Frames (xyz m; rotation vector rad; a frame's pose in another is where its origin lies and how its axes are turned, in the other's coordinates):
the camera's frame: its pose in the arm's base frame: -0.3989 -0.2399 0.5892 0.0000 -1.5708 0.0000
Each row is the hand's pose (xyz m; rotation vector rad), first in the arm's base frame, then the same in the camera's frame.
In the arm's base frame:
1: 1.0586 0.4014 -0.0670 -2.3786 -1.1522 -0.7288
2: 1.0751 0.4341 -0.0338 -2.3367 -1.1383 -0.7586
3: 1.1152 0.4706 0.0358 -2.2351 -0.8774 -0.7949
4: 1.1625 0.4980 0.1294 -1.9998 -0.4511 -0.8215
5: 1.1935 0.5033 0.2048 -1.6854 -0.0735 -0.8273
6: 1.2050 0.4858 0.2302 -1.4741 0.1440 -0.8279
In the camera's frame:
1: -0.6562 0.6413 -1.4575 -1.9583 -0.3759 1.0397
2: -0.6230 0.6740 -1.4740 -1.9584 -0.3426 0.9985
3: -0.5534 0.7105 -1.5141 -1.9998 -0.0514 0.9505
4: -0.4598 0.7379 -1.5614 -1.9974 0.4681 0.8342
5: -0.3844 0.7432 -1.5924 -1.8962 0.9813 0.6476
6: -0.3590 0.7257 -1.6039 -1.8018 1.2832 0.5058

